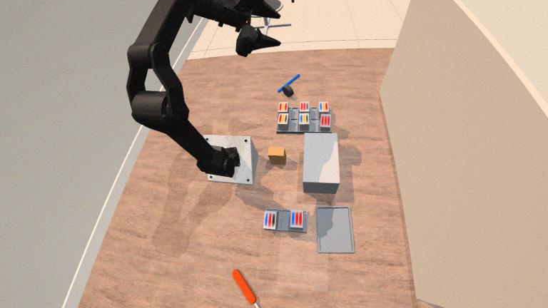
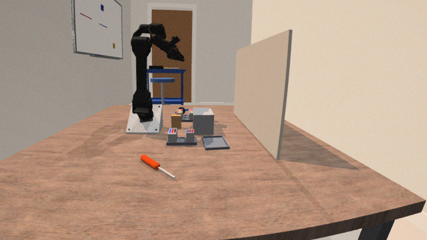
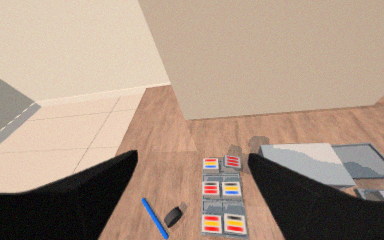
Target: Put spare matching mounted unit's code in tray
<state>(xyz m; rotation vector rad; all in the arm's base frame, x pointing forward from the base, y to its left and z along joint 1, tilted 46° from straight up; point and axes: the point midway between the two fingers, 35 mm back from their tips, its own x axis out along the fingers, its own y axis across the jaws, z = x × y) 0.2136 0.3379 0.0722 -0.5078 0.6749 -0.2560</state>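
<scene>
Now: the grey rack 30 mm behind my gripper tip, 380 mm to the right of it and 360 mm below it. Round my gripper tip: brown block 50 mm behind, 170 mm to the right, 330 mm below; blue-handled black roller 10 mm behind, 130 mm to the left, 340 mm below; mounted unit 80 mm ahead, 210 mm to the right, 320 mm below.
</scene>
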